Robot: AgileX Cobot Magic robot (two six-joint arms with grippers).
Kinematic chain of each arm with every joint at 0, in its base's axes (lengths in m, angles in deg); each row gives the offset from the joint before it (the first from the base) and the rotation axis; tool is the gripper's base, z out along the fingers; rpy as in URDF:
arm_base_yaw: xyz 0 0 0.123 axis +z
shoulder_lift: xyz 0 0 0 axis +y
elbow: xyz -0.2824 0 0.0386 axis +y
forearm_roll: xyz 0.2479 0 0.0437 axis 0.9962 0 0.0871
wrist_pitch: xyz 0 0 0 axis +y
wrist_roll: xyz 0.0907 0 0.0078 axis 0.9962 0 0.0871
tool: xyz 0 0 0 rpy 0 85 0
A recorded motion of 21 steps. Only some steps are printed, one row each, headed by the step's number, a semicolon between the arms.
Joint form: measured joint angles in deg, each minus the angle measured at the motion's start. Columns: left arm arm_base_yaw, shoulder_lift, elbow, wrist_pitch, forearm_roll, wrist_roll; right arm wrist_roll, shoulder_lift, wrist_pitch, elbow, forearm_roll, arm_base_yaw.
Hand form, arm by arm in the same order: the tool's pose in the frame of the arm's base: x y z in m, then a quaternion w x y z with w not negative. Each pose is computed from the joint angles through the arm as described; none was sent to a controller.
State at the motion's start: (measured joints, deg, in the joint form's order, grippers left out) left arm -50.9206 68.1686 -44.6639 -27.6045 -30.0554 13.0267; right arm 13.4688 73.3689 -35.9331 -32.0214 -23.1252 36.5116
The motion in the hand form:
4: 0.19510 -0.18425 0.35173 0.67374 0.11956 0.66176 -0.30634; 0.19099 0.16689 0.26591 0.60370 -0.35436 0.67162 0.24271
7: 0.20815 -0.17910 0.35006 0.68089 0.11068 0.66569 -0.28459; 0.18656 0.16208 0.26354 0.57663 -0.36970 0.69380 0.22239
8: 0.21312 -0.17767 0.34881 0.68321 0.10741 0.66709 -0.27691; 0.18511 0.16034 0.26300 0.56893 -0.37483 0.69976 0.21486
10: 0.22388 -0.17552 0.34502 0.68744 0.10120 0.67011 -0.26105; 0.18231 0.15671 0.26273 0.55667 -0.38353 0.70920 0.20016
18: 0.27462 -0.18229 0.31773 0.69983 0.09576 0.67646 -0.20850; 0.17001 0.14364 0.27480 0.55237 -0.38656 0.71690 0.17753
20: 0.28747 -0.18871 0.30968 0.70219 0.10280 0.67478 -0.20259; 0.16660 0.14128 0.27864 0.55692 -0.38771 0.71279 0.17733
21: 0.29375 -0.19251 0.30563 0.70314 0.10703 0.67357 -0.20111; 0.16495 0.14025 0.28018 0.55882 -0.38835 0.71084 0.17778
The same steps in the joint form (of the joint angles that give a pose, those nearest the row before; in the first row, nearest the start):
4: 3.21 0.68 -1.07 0.73 0.31 1.04; 4.25 -2.18 7.81 0.02 -5.49 0.00
7: 6.04 2.08 -1.85 0.64 1.04 1.19; 9.13 -4.02 13.95 0.04 -11.46 0.00
8: 6.99 2.75 -2.12 0.42 1.35 1.15; 10.95 -4.63 15.81 0.04 -13.76 0.00
10: 8.80 4.44 -2.68 -0.30 2.05 0.99; 14.86 -5.86 19.09 0.05 -18.62 0.00
18: 13.99 15.58 -6.64 -5.82 7.39 -1.52; 31.40 -11.58 25.29 0.08 -35.88 0.00
20: 14.61 19.05 -8.32 -7.35 9.64 -2.70; 34.61 -12.94 25.56 0.15 -39.33 0.00
21: 14.84 20.82 -9.27 -8.07 10.84 -3.36; 36.09 -13.54 25.59 0.21 -40.89 0.00

